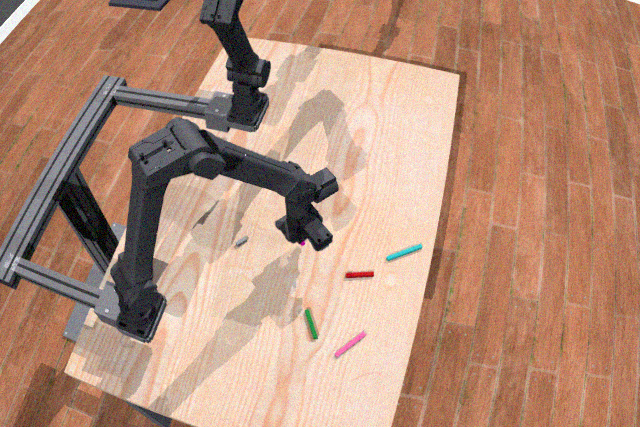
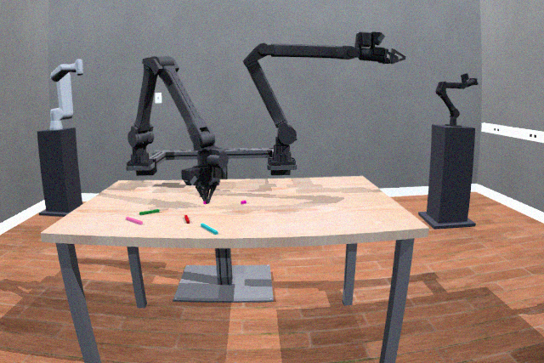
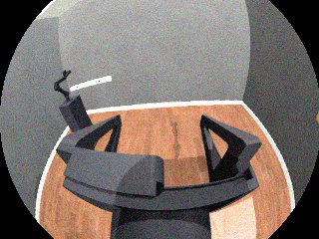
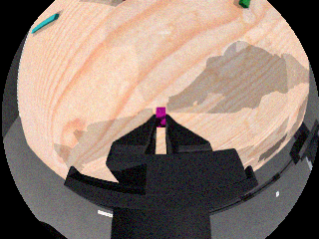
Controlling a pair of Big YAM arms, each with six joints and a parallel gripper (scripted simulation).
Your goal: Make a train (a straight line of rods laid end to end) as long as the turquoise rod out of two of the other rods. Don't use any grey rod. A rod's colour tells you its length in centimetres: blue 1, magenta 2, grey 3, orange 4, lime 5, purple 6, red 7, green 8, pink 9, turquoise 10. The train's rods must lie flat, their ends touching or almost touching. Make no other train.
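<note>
My right gripper is now 10 cm short of the green rod, 21 cm to the left of it and 2 cm above it. Also, from my right hand: red rod (17 cm ahead, 4 cm to the right, 2 cm below); then turquoise rod (26 cm ahead, 6 cm to the left, 2 cm below); then grey rod (15 cm behind, 5 cm to the right, 2 cm below).
</note>
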